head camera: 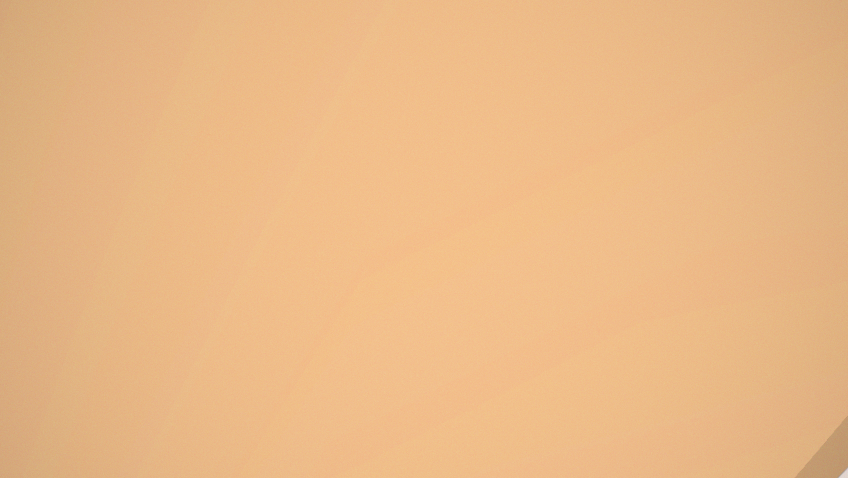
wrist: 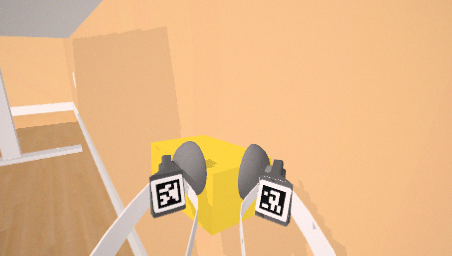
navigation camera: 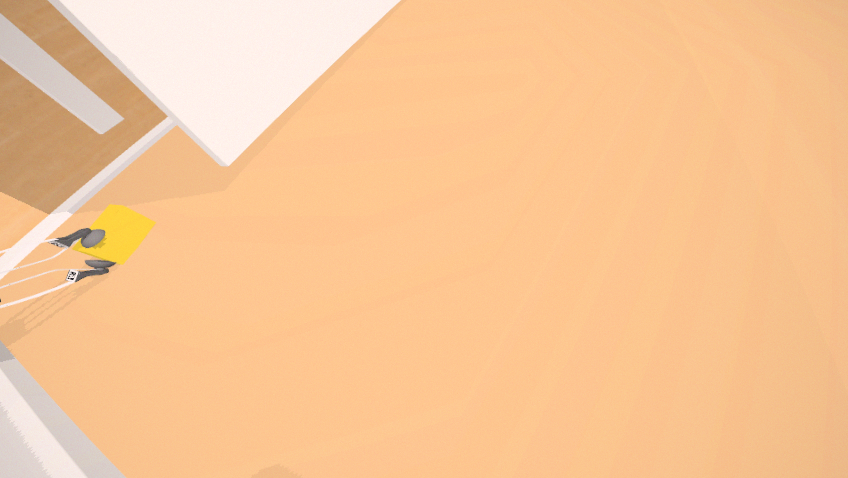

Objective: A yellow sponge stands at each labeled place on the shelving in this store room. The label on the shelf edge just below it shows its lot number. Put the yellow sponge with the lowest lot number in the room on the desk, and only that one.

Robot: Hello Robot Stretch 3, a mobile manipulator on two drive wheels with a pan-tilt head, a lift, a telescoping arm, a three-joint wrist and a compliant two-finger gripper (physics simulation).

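Places are measured from the robot's base along level axes (x left, y up, z ahead), in millimetres.
Pixels of known places: gripper, fingertip midpoint: (navigation camera: 109, 246).
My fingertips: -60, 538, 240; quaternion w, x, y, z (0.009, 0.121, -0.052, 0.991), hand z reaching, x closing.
Note:
Behind a point stands the place of what it marks, as x, y, z.
A yellow sponge (navigation camera: 126, 228) {-26, 537, 262} (wrist: 213, 200) is in my gripper (navigation camera: 96, 250) {-60, 538, 240} (wrist: 220, 161) {-60, 538, 240}. The sponge is turned, with one upright corner toward the wrist; the two dark pads are at either side of that corner, and most of the block lies beyond them. It is in the air close to the orange wall. The white desk (navigation camera: 225, 65) {291, 720, 321} has its top above and to the right of the gripper in the navigation view; its grey underside shows at the upper left of the wrist view. No shelf label shows. The head camera does not show the sponge, gripper or desk top.
The orange wall (head camera: 415, 237) {-6, 1197, 321} (navigation camera: 534, 267) {13, 1267, 334} (wrist: 350, 100) fills much of each view. A white desk leg (wrist: 7, 115) with its foot (wrist: 50, 154) (navigation camera: 65, 77) stands on the wooden floor (wrist: 45, 200). A white skirting board (wrist: 102, 175) runs along the wall. A grey-white panel (navigation camera: 53, 427) {-247, 756, 122} is at lower left.

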